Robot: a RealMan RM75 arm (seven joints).
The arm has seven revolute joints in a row. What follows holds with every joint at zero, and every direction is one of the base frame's.
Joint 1 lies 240.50 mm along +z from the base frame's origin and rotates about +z.
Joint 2 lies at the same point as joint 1 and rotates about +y.
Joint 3 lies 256.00 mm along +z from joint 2 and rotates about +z.
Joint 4 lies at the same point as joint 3 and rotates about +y.
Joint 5 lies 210.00 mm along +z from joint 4 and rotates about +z.
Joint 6 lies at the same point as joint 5 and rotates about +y.
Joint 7 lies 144.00 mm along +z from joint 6 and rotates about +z.
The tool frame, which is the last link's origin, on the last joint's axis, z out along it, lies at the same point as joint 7; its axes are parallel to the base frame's.
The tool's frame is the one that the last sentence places.
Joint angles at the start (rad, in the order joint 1, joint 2, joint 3, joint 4, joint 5, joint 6, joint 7):
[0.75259, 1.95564, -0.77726, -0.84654, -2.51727, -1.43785, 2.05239]
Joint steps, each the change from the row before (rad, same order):
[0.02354, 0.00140, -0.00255, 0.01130, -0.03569, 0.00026, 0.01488]
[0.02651, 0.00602, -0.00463, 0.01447, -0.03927, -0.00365, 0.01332]
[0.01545, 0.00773, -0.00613, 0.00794, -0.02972, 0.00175, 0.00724]
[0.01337, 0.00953, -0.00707, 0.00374, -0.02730, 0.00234, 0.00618]
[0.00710, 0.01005, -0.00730, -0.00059, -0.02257, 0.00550, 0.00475]
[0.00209, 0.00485, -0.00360, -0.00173, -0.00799, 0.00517, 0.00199]
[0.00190, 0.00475, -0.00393, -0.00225, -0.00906, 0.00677, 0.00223]
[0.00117, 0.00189, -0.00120, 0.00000, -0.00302, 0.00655, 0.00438]
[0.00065, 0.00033, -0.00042, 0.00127, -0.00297, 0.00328, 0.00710]
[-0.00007, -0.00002, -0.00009, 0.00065, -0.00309, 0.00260, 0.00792]
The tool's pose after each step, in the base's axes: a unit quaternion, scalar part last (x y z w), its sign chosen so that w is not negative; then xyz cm. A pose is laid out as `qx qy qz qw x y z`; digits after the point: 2 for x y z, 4 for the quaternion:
-0.9152 0.3511 -0.0475 0.1920 24.74 41.07 6.08
-0.9164 0.3492 -0.0646 0.1847 24.27 41.28 5.54
-0.9171 0.3465 -0.0783 0.1808 24.03 41.37 5.06
-0.9181 0.3424 -0.0909 0.1778 23.75 41.43 4.57
-0.9185 0.3386 -0.1014 0.1774 23.60 41.45 4.15
-0.9186 0.3366 -0.1048 0.1787 23.53 41.48 3.97
-0.9185 0.3343 -0.1087 0.1810 23.48 41.54 3.82
-0.9177 0.3348 -0.1092 0.1837 23.45 41.62 3.77
-0.9163 0.3377 -0.1099 0.1852 23.48 41.65 3.75
-0.9146 0.3411 -0.1105 0.1869 23.54 41.66 3.76

